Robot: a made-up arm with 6 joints.
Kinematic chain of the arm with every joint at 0, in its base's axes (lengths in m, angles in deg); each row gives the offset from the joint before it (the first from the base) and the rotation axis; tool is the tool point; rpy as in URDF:
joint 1: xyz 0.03 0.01 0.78 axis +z
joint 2: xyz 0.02 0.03 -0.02 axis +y
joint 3: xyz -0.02 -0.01 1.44 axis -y
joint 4: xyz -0.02 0.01 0 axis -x
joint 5: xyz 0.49 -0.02 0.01 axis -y
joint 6: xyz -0.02 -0.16 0 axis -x
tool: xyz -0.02 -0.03 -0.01 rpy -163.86 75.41 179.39
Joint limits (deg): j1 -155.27..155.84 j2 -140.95..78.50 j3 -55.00..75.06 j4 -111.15..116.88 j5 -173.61..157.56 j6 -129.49..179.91
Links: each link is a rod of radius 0.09 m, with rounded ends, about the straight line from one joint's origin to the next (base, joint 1, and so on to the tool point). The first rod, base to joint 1, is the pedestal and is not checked.
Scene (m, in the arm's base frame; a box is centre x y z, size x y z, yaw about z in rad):
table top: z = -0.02
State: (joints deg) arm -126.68 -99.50 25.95 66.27 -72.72 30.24
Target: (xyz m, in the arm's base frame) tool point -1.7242 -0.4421 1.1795
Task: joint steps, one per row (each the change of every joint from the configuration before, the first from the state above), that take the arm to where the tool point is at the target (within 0.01 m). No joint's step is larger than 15 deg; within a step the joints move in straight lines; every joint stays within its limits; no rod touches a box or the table.
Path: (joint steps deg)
1: 13.94 1.44 0.69 -1.30 -0.13 0.02
2: 13.93 1.43 0.69 -1.30 -0.12 0.03
3: 13.94 1.44 0.69 -1.30 -0.13 0.02
4: 13.94 1.43 0.68 -1.30 -0.12 0.02
5: 13.93 1.44 0.69 -1.29 -0.13 0.03
6: 13.94 1.43 0.69 -1.30 -0.12 0.02
7: 13.94 1.44 0.69 -1.30 -0.13 0.02
8: 13.93 1.44 0.69 -1.30 -0.13 0.03
9: 13.94 1.43 0.69 -1.30 -0.12 0.02
10: 13.94 1.44 0.68 -1.30 -0.13 0.02

